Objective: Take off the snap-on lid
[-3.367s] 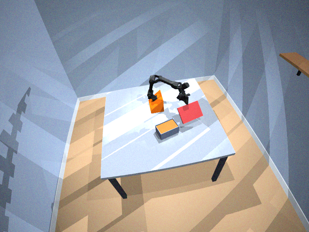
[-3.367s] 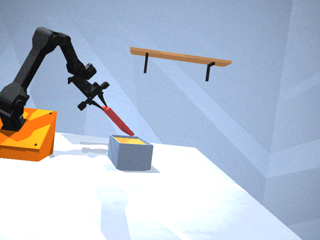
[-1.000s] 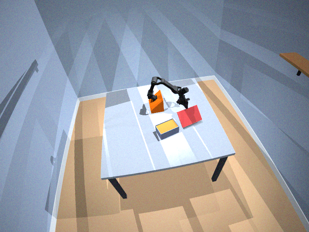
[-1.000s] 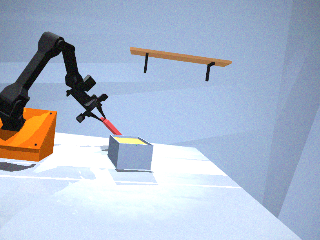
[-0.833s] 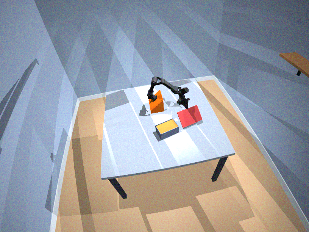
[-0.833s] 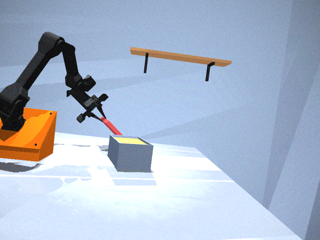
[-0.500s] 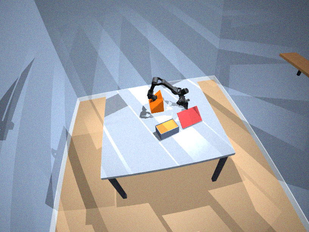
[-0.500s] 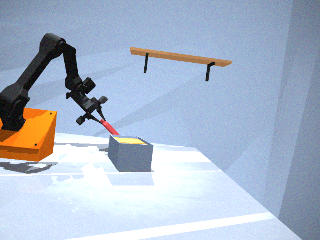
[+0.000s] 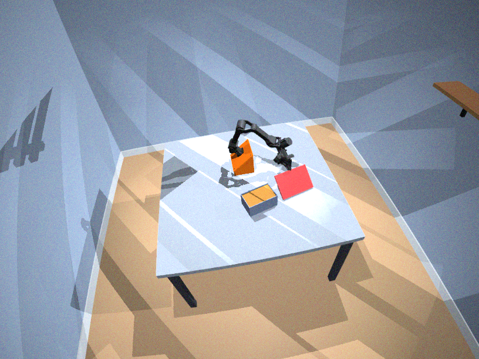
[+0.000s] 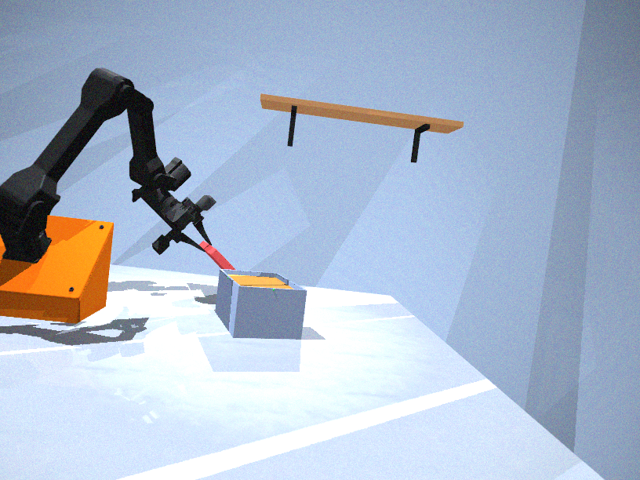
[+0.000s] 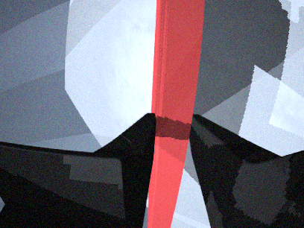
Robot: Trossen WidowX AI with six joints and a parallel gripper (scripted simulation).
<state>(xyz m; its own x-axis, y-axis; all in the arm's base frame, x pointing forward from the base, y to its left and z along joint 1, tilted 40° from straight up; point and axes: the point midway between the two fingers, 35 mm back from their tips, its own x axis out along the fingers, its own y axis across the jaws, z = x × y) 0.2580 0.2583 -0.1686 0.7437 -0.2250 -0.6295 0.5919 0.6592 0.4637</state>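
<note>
Now: the lid 60 mm ahead of my gripper tip, 20 mm to the left of it and 50 mm below it. Round my gripper tip: grey-blue storage box 150 mm ahead, 250 mm to the right, 70 mm below.
</note>
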